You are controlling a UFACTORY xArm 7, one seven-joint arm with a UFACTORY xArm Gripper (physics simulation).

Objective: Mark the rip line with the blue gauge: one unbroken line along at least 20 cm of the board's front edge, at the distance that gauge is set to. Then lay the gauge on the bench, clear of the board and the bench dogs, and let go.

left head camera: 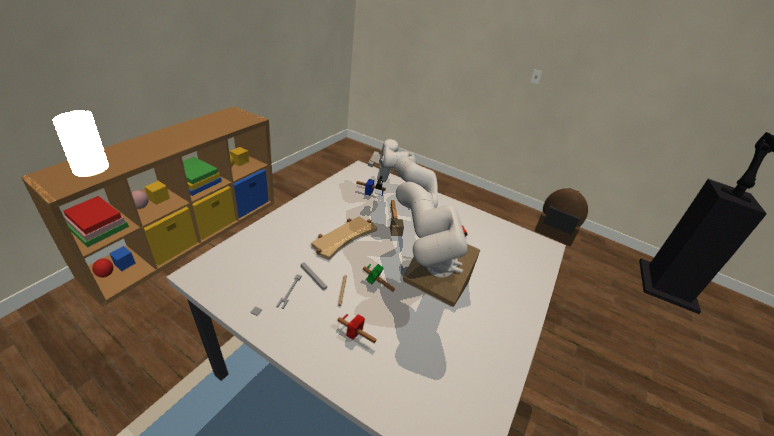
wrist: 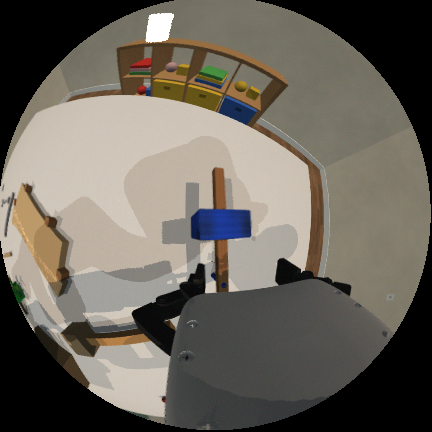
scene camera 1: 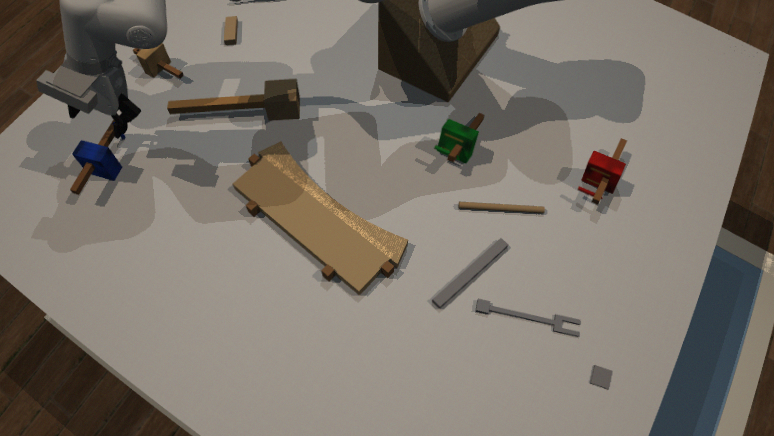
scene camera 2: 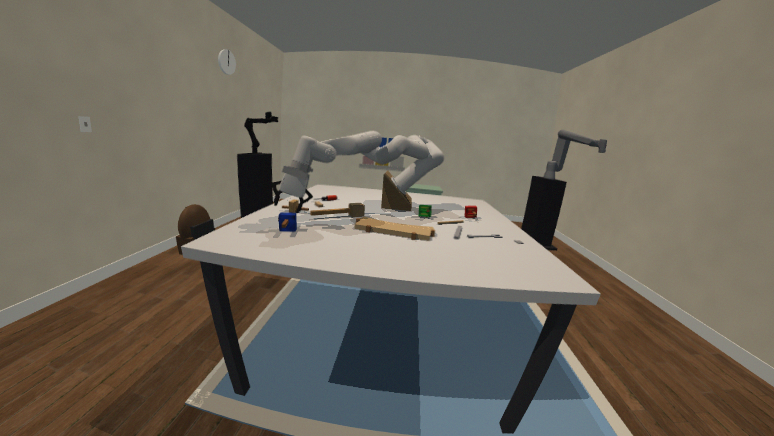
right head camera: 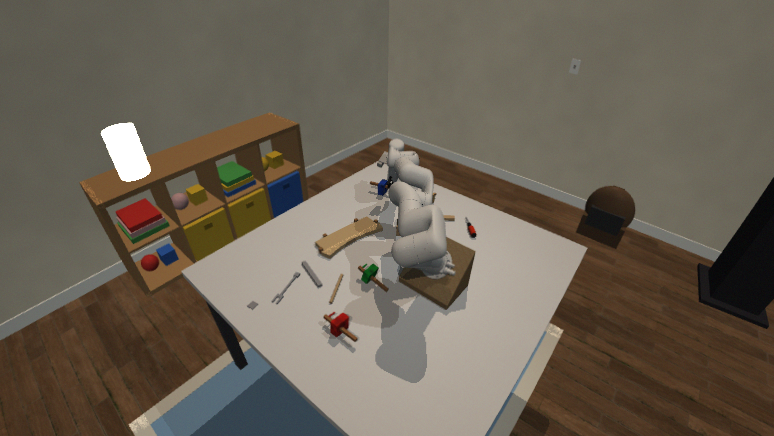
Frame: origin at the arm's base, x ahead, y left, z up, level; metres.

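Seen in the pictures: gripper, fingertip midpoint: (left head camera: 381, 182) (wrist: 242, 273) (scene camera 1: 98, 122) (scene camera 2: 286, 209) (right head camera: 393, 182); arm's base, link origin: (scene camera 1: 442, 10) (scene camera 2: 398, 186) (right head camera: 436, 262).
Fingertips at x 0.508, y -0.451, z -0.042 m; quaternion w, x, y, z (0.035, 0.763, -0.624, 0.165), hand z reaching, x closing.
Observation:
Offsets run from my fingertips to a thing's top centre.
The blue gauge @[0.047 m ahead, 0.024 m left, 0.002 m down] (left head camera: 369, 187) (right head camera: 382, 187) (scene camera 1: 97, 159) (scene camera 2: 287, 222) (wrist: 222, 224) rests on the bench, its wooden beam through the blue block and small blue pins at the beam's end near my gripper. My gripper (scene camera 1: 97, 122) (scene camera 2: 288, 205) (wrist: 242, 273) is open and low at that end. In the wrist view the beam runs between the spread fingers, nearer the left one, with nothing gripped. The board @[0.053 m back, 0.434 m left, 0.048 m down] (left head camera: 343, 238) (right head camera: 349, 235) (scene camera 1: 303, 216) (scene camera 2: 395, 227) (wrist: 40, 235) has one curved edge; brown bench dogs (scene camera 1: 328, 271) (wrist: 50, 221) stand against it. I make out no marked line.
A mallet @[0.175 m back, 0.173 m left, 0.014 m down] (scene camera 1: 216, 102) lies between the gauge and the robot's base. A small wooden gauge @[0.197 m back, 0.040 m right, 0.012 m down] (scene camera 1: 153, 59) stands behind the gripper. The green gauge @[0.312 m back, 0.588 m left, 0.003 m down] (scene camera 1: 458, 140), red gauge @[0.366 m back, 0.849 m left, 0.003 m down] (scene camera 1: 602, 172), dowel @[0.216 m back, 0.709 m left, 0.056 m down] (scene camera 1: 501, 207), grey bar @[0.079 m back, 0.710 m left, 0.057 m down] (scene camera 1: 470, 273) and forked tool @[0.053 m back, 0.824 m left, 0.060 m down] (scene camera 1: 522, 315) lie beyond the board.

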